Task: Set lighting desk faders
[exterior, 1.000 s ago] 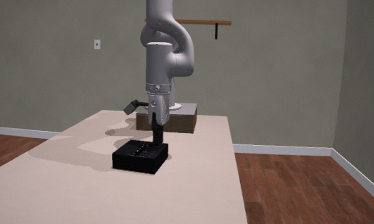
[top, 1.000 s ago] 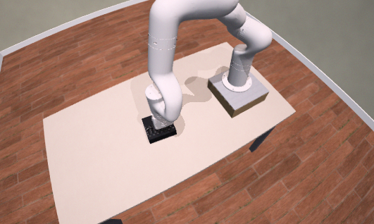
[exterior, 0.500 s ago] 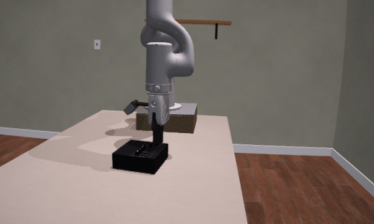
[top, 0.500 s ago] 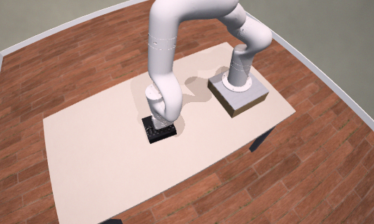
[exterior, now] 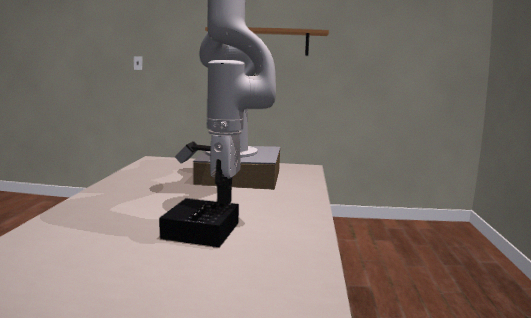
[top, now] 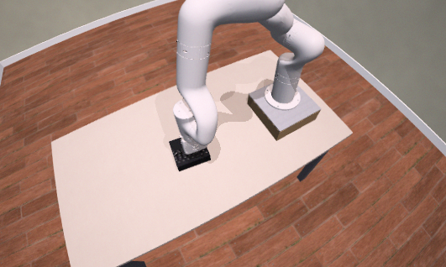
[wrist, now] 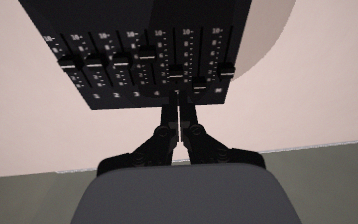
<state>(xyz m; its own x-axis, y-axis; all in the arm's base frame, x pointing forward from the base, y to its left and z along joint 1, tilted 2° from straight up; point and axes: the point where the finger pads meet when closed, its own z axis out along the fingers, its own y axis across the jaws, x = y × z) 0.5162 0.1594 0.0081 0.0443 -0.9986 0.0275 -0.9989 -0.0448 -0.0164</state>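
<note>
Right now my hand is 30 mm to the left of the channel 5 cap and 30 mm above it. The rest, counted from my hand: channel 6 cap (30 mm below, 20 mm behind, 10 mm to the right); then channel 4 cap (40 mm to the right, 30 mm below, 20 mm ahead).
</note>
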